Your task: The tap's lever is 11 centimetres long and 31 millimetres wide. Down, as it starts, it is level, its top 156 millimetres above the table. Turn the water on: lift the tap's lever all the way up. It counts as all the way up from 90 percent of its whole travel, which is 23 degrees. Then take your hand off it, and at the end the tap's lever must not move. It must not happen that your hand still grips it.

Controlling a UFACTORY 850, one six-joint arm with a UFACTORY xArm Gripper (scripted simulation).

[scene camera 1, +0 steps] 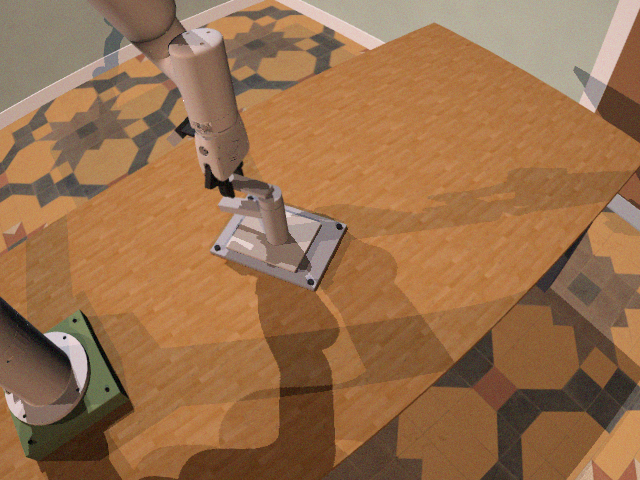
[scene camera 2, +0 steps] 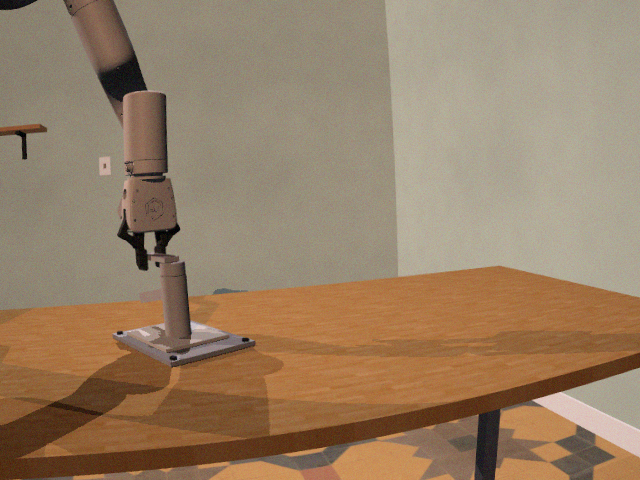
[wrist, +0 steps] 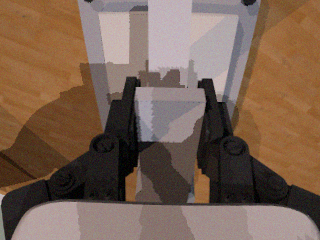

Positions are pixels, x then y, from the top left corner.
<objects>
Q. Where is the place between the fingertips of the gripper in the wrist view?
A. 168, 97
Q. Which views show the gripper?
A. Scene camera 1, scene camera 2 and the wrist view: all of them.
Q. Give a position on a lever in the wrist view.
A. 168, 120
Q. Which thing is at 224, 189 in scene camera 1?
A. The gripper.
</objects>
